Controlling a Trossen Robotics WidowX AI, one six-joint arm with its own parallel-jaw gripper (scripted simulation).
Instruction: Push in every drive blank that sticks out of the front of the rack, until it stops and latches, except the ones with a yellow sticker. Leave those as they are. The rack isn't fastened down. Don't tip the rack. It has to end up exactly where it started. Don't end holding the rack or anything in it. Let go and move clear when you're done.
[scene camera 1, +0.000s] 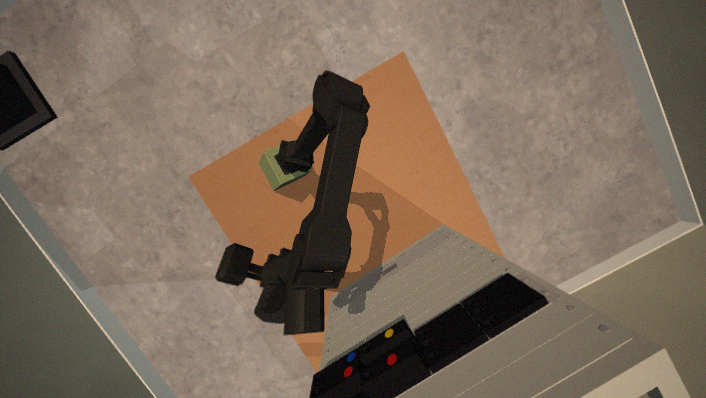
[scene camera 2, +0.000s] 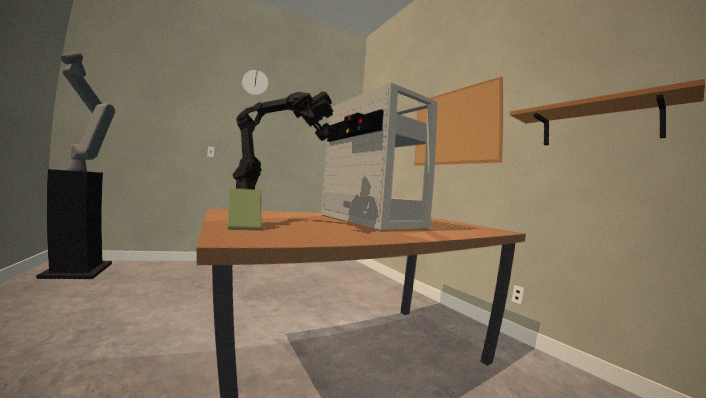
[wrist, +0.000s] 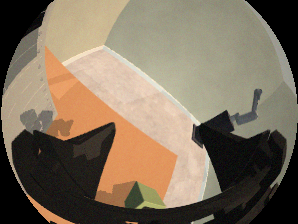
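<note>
You'd see the gripper (scene camera 1: 251, 282) here, and the same gripper (scene camera 2: 320, 126) is in scene camera 2 too, as well as in the wrist view (wrist: 159, 127). There's also a drive blank (scene camera 1: 399, 334).
</note>
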